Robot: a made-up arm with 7 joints. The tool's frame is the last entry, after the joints. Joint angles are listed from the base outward.
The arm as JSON. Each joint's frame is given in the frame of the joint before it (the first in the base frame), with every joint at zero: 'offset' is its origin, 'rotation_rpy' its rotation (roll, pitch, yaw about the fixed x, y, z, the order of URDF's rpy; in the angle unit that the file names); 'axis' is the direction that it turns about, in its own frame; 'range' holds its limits. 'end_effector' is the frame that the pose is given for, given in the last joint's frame.
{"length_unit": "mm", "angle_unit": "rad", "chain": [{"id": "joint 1", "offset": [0.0, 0.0, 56.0], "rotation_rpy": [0.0, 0.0, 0.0], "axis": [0.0, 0.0, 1.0], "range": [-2.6, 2.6]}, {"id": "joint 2", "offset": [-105.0, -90.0, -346.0], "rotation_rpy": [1.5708, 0.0, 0.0], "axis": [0.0, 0.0, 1.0], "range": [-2.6, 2.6]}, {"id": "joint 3", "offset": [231.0, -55.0, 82.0], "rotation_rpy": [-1.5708, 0.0, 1.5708], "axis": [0.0, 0.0, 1.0], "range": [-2.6, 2.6]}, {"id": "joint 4", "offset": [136.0, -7.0, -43.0], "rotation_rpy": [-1.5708, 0.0, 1.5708], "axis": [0.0, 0.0, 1.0], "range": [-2.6, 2.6]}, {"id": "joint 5", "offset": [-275.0, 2.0, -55.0], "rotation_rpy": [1.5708, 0.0, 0.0], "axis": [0.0, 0.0, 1.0], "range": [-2.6, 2.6]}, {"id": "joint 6", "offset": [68.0, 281.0, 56.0], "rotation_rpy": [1.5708, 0.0, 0.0], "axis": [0.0, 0.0, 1.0], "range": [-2.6, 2.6]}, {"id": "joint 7", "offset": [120.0, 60.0, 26.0], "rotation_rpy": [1.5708, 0.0, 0.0], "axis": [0.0, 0.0, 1.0], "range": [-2.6, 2.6]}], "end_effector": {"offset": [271.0, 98.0, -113.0], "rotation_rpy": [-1.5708, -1.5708, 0.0]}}
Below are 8 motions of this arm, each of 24 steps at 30 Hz.
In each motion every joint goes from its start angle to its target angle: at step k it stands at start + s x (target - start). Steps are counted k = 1, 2, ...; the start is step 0. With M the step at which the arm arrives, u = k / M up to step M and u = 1 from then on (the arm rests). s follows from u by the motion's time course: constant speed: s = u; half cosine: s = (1 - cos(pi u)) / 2; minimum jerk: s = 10 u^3 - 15 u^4 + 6 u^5.
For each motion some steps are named. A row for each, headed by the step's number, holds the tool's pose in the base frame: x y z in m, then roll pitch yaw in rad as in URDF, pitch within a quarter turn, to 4 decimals.
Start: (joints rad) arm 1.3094 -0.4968 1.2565 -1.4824 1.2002 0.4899 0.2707
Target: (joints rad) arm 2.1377 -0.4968 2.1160 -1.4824 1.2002 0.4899 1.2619
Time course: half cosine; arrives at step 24
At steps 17, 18, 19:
17: -0.1649 0.3480 -0.3257 2.3260 0.5763 -0.0923
18: -0.1937 0.3273 -0.3438 2.3950 0.5434 -0.0207
19: -0.2167 0.3083 -0.3607 2.4543 0.5141 0.0411

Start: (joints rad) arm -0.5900 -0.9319 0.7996 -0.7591 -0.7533 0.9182 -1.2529
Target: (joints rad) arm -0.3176 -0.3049 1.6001 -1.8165 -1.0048 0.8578 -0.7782
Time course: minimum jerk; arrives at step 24
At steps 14, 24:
14: 0.0433 -0.2491 0.0010 0.8190 0.2590 1.8213
24: 0.2419 -0.0905 0.0406 1.3046 0.3713 2.0925

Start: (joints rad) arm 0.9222 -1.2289 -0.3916 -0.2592 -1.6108 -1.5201 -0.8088
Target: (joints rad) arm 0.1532 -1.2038 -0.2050 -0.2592 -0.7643 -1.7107 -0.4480
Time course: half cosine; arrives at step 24
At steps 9, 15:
9: 0.3764 0.1808 -0.7097 -2.5649 0.3955 -2.5844
15: 0.2798 0.0645 -0.7808 -2.2438 0.3980 -2.4409

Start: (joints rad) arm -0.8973 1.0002 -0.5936 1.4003 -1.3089 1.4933 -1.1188
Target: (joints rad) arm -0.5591 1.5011 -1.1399 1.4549 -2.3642 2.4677 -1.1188
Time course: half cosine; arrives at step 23
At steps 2, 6, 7, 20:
2: 0.0849 0.1496 0.1009 1.7727 -0.6784 3.0627
6: 0.0162 0.1510 0.1388 1.8923 -0.4800 2.9718
7: -0.0114 0.1478 0.1525 1.9170 -0.4020 2.9491
20: -0.4246 -0.1556 0.2410 1.4694 0.4719 2.7096

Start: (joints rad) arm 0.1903 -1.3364 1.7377 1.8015 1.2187 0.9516 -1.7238
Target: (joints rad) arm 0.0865 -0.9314 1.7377 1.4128 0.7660 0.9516 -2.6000
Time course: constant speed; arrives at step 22
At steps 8, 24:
8: -0.5293 -0.3581 0.0163 1.7310 0.0545 -0.4873
24: -0.3564 -0.2794 0.0283 1.3383 0.2008 -0.4217

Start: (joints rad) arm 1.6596 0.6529 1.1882 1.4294 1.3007 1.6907 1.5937
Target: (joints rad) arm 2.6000 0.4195 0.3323 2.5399 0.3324 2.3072 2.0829
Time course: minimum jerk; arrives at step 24
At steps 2, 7, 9, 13, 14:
2: -0.0878 -0.1641 -0.2581 0.6474 0.2538 0.6443
7: -0.0408 -0.1906 -0.2527 0.9245 0.2709 1.0198
9: 0.0016 -0.1979 -0.2549 1.1488 0.2417 1.3106
13: 0.0800 -0.1649 -0.2740 1.6208 0.0559 1.8806
14: 0.0896 -0.1496 -0.2785 1.7193 -0.0022 1.9878

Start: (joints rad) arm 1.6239 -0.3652 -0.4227 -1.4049 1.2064 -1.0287 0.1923
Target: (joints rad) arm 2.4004 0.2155 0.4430 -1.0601 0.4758 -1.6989 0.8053
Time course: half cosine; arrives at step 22
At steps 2, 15, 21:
2: -0.0526 0.3113 -0.6663 0.1112 -0.7981 1.7686
15: -0.1923 0.2778 -0.3132 0.3695 -0.7974 1.9957
21: -0.2390 0.2367 -0.2136 0.5378 -0.8909 1.9129

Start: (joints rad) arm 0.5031 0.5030 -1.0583 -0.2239 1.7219 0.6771 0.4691
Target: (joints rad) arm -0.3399 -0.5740 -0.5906 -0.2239 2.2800 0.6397 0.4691
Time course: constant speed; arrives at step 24
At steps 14, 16, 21, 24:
14: -0.1568 -0.5392 -0.6761 -0.7200 0.5847 0.3982
16: -0.2248 -0.5476 -0.6568 -0.7813 0.6891 0.2978
21: -0.3853 -0.5393 -0.5937 -0.9768 0.9392 0.0299
24: -0.4696 -0.5175 -0.5486 -1.1372 1.0791 -0.1581

